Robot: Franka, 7 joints.
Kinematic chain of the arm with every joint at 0, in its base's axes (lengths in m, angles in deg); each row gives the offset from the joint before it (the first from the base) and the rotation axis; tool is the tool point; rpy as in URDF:
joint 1: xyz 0 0 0.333 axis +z
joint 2: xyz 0 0 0 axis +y
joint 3: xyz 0 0 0.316 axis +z
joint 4: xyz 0.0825 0 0 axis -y
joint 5: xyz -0.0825 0 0.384 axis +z
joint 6: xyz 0 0 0 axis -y
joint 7: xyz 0.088 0 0 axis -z
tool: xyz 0 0 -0.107 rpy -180 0 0
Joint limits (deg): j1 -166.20..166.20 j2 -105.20..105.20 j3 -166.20..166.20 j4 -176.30..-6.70 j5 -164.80..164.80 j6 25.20..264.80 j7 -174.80..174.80
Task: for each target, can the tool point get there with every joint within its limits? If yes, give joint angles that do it. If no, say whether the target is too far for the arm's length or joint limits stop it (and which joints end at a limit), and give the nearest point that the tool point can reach.
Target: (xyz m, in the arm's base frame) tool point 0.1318 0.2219 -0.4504
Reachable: no: joint limits stop it (at a limit: joint 2) | nearest point 0.1337 0.2250 -0.3603 | short by 0.090 m
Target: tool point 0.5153 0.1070 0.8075
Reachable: yes | joints -51.58 33.04 109.09 -60.81 -48.72 72.57 -93.19
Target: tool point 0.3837 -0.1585 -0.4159
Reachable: no: joint limits stop it (at a limit: joint 2) | nearest point 0.3696 -0.1527 -0.3478 | short by 0.070 m
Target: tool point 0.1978 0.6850 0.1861
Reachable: yes | joints 21.42 87.87 67.73 -87.60 -82.05 168.13 115.98
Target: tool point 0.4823 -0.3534 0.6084
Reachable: yes | joints 94.77 -51.00 -111.36 -82.45 -76.40 237.18 -96.48
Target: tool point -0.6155 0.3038 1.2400
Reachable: no: too far | nearest point -0.4642 0.2291 1.0171 | short by 0.280 m
